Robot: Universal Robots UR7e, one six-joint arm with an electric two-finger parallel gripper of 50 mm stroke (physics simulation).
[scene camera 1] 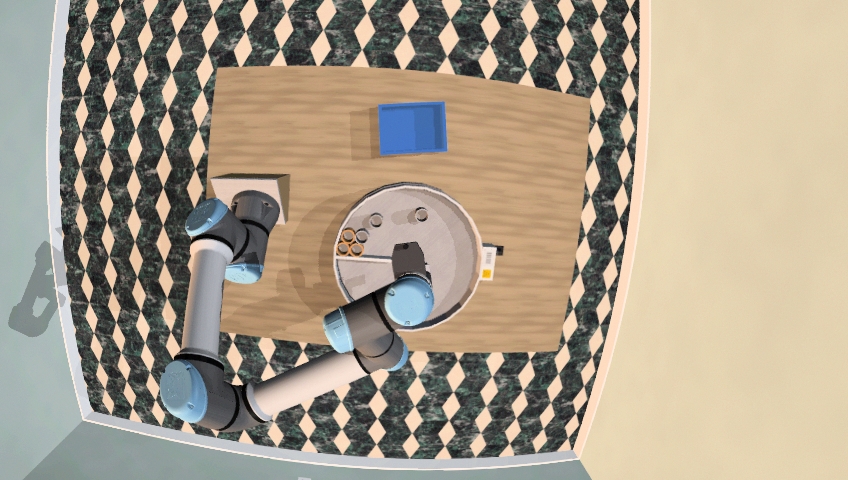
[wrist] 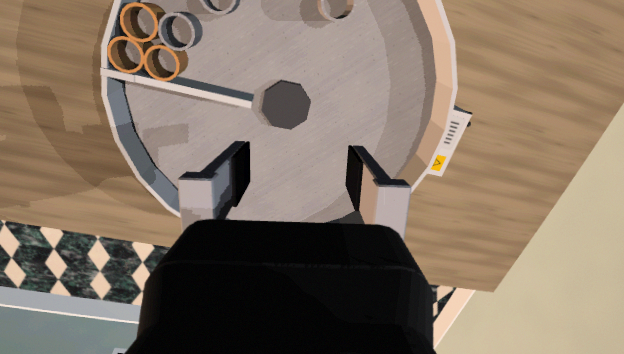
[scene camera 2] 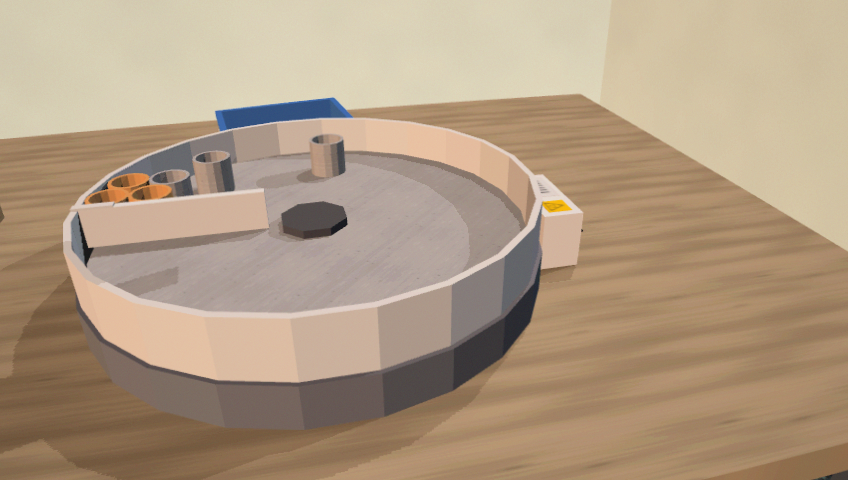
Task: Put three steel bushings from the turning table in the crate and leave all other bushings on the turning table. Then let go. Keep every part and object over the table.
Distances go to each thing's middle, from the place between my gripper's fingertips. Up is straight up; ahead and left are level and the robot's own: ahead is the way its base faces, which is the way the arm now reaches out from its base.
Right now my hand is 33 cm to the right of the blue crate (scene camera 1: 419, 127), 30 cm above it and 1 cm past it.
